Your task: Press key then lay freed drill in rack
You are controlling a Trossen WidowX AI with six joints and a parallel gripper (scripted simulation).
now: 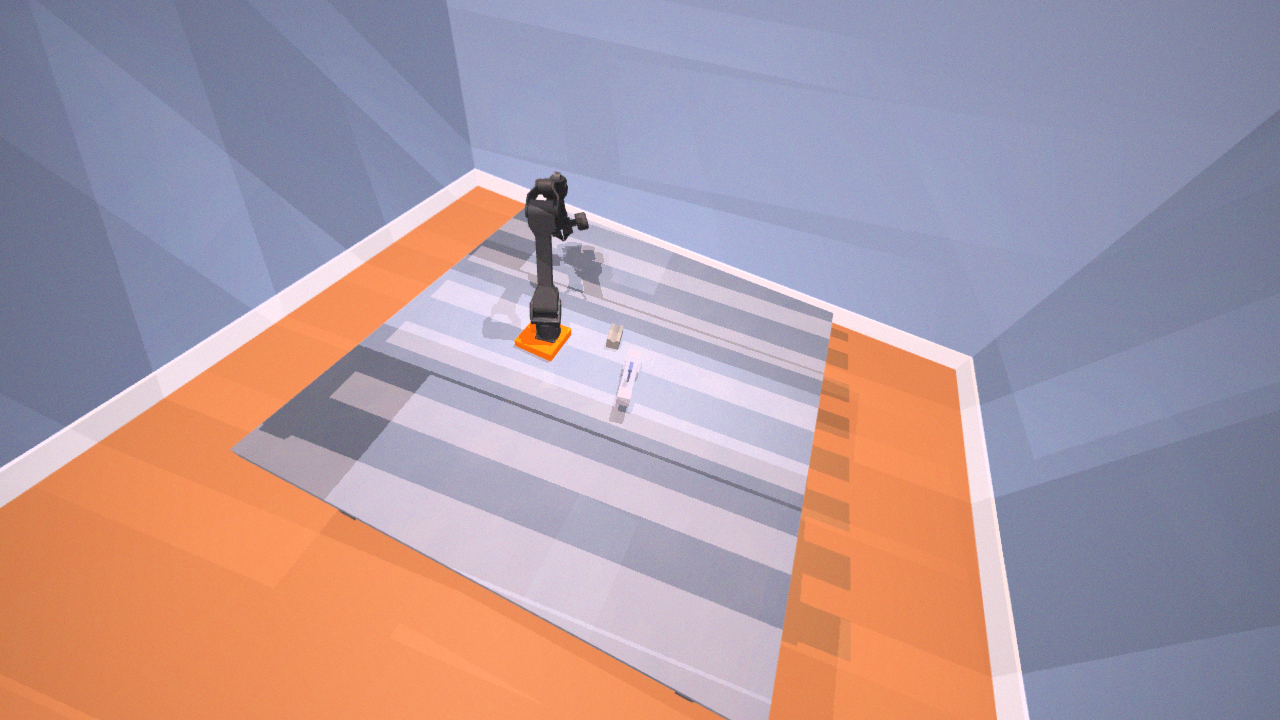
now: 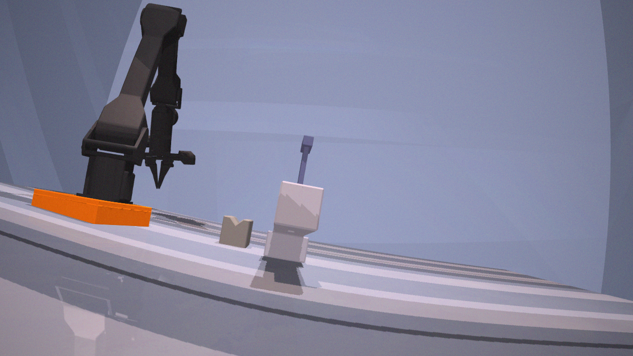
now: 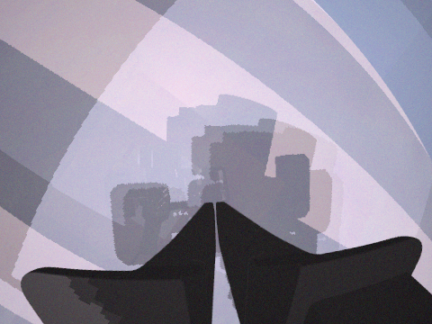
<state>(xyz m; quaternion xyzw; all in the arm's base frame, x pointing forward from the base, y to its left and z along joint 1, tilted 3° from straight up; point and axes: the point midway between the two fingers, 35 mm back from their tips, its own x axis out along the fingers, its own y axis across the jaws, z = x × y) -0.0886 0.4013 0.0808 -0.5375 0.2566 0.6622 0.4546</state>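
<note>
My gripper tip is now 37 cm short of the thin blue key, 54 cm to the left of it and 4 cm below it. From my gripper tip the other things lie so: drill 37 cm ahead, 49 cm to the right, 1 cm below; v-notched rack 29 cm ahead, 35 cm to the right, 5 cm below; housing 37 cm ahead, 51 cm to the right, 2 cm below.
</note>
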